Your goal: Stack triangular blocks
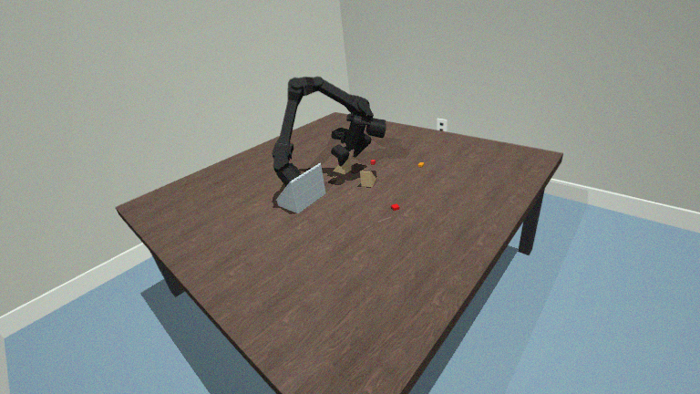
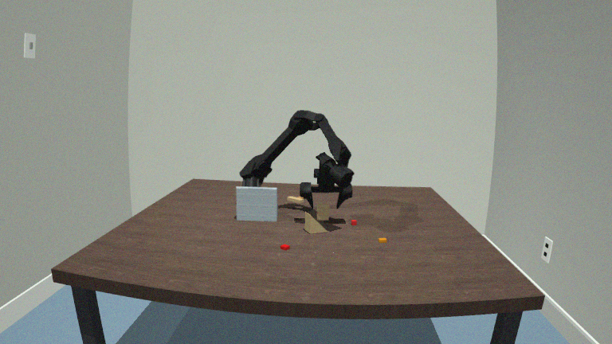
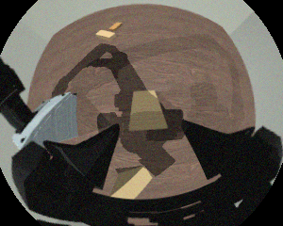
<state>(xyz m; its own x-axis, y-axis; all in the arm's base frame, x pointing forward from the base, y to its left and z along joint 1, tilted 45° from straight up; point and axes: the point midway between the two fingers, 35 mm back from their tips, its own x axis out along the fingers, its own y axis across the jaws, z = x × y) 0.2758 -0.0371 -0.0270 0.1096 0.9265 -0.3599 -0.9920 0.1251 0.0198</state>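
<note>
My gripper tip is now 3 cm above the triangular wooden block and 2 cm to the right of it. From my gripper tip the other things lie so: small orange cube 26 cm to the right, 15 cm ahead, 4 cm below; then flat tan piece 28 cm to the left, 9 cm behind, 4 cm below.
</note>
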